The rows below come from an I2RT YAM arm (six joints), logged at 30 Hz.
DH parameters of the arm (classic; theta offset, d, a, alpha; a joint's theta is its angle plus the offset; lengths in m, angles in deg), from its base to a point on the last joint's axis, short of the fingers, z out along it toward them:
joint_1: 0 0.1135 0.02 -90
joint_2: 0 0 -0.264 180
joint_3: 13.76 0 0.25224 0
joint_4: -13.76 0 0.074 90
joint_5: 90 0 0 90
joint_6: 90 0.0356 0 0
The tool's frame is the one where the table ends.
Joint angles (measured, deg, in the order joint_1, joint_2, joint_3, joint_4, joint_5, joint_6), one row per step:
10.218, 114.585, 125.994, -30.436, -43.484, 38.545
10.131, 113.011, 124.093, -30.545, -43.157, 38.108
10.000, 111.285, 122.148, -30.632, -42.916, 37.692
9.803, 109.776, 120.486, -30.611, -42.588, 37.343
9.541, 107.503, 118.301, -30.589, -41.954, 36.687
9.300, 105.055, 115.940, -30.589, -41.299, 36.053
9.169, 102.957, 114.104, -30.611, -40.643, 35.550
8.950, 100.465, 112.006, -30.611, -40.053, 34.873
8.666, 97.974, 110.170, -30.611, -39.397, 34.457
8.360, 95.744, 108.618, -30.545, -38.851, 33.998
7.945, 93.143, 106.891, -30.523, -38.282, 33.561
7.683, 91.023, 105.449, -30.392, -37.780, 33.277
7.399, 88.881, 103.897, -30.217, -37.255, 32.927
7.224, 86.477, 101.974, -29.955, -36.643, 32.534
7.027, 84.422, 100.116, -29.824, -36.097, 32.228
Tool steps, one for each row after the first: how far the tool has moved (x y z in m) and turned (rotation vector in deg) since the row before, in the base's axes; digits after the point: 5 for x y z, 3 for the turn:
-0.00587, -0.00190, 0.00086, -0.426, 0.062, -0.291
-0.00669, -0.00233, 0.00158, -0.366, -0.042, -0.256
-0.00572, -0.00267, 0.00156, -0.329, -0.164, -0.419
-0.00914, -0.00384, 0.00379, -0.570, -0.656, -0.694
-0.01010, -0.00377, 0.00356, -0.575, -0.611, -0.697
-0.00909, -0.00274, 0.00370, -0.479, -0.655, -0.622
-0.01101, -0.00358, 0.00448, -0.542, -0.929, -0.606
-0.01136, -0.00401, 0.00545, -0.367, -0.989, -0.802
-0.01034, -0.00383, 0.00509, -0.349, -1.097, -0.715
-0.01231, -0.00469, 0.00581, -0.324, -1.227, -0.857
-0.01012, -0.00325, 0.00432, -0.219, -1.023, -0.681
-0.01010, -0.00330, 0.00354, -0.277, -1.023, -0.715
-0.01121, -0.00276, 0.00263, -0.332, -1.030, -0.686
-0.00921, -0.00253, 0.00052, -0.307, -0.552, -0.665

